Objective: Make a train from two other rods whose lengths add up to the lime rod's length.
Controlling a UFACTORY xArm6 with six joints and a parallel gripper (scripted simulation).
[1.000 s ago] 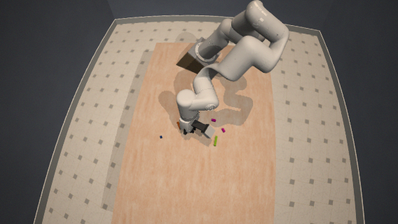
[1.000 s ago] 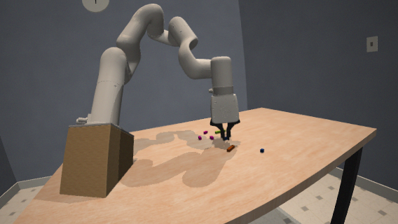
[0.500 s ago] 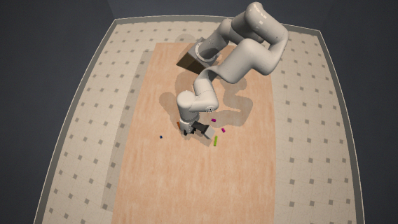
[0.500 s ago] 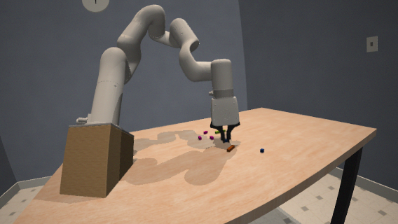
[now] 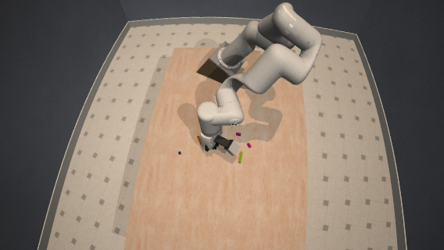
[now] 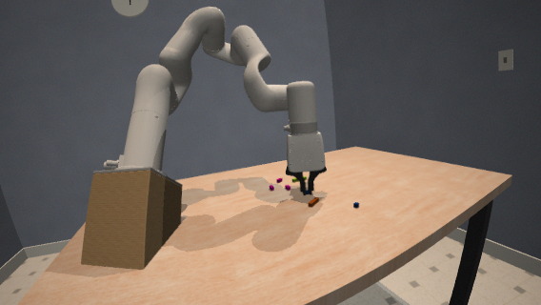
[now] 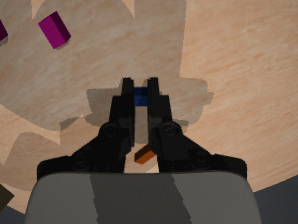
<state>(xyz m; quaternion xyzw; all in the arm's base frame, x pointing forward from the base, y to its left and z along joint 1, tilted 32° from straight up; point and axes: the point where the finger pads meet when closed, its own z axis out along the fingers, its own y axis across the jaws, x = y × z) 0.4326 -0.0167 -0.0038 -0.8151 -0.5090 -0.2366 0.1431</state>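
Right now my hand is 2 cm past the orange rod, 7 cm to the left of it and 2 cm above it. From my hand the other things lie so: lime rod 4 cm ahead, 12 cm to the left, 2 cm below.
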